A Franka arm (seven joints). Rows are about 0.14 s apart.
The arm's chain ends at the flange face. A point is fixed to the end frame.
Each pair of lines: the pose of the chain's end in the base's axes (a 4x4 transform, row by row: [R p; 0 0 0 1], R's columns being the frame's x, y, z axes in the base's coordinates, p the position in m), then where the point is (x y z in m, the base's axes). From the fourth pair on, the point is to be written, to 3 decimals.
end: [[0.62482 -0.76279 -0.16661 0.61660], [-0.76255 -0.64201 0.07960 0.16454], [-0.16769 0.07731 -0.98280 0.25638], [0 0 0 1]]
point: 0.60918 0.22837 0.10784
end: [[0.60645 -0.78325 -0.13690 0.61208], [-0.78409 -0.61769 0.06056 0.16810], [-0.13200 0.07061 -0.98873 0.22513], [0 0 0 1]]
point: 0.61066 0.22850 0.07499
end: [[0.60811 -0.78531 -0.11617 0.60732], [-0.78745 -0.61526 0.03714 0.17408], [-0.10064 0.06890 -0.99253 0.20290], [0 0 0 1]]
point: 0.60911 0.23089 0.05137
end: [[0.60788 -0.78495 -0.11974 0.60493], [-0.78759 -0.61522 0.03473 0.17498], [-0.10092 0.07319 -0.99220 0.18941], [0 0 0 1]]
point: 0.606 0.231 0.038
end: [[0.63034 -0.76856 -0.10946 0.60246], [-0.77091 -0.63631 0.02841 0.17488], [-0.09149 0.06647 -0.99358 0.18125], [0 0 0 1]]
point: 0.604 0.231 0.029
